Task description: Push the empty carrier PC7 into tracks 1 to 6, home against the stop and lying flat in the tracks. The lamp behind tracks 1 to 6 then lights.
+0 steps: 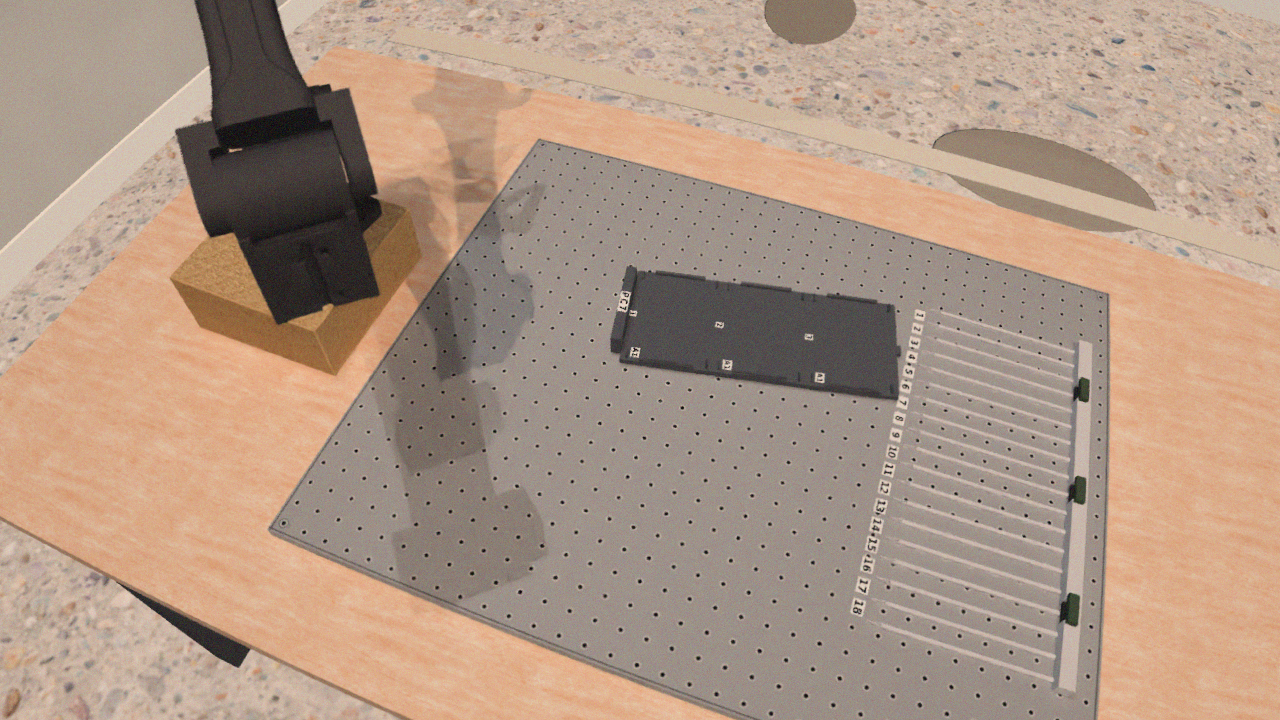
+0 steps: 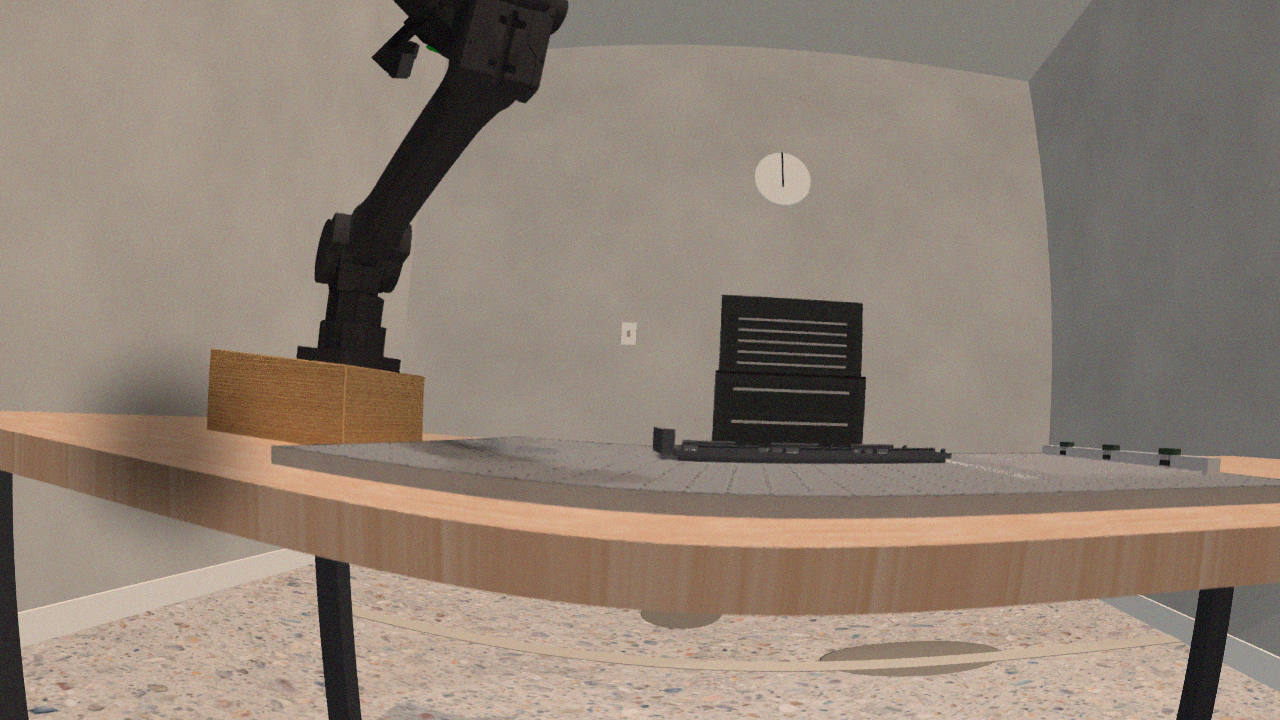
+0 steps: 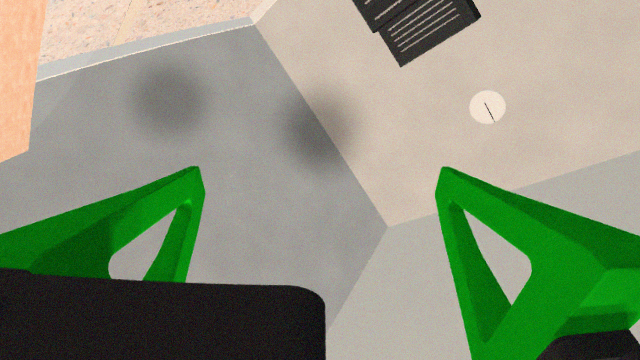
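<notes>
The dark flat carrier PC7 lies on the perforated plate, its raised labelled end bar on the left. Its right end is just left of the track numbers 1 to 6, outside the white tracks. The pale stop bar stands at the tracks' far right end, apart from the carrier. Three dark green lamps sit on it; the one behind tracks 1 to 6 looks dark. My gripper is open with nothing between its green fingers. It is raised high, away from the carrier, pointing at the walls.
The grey perforated plate lies on the wooden table. The arm's base stands on a brown block at the left. A black slotted cabinet stands behind the table.
</notes>
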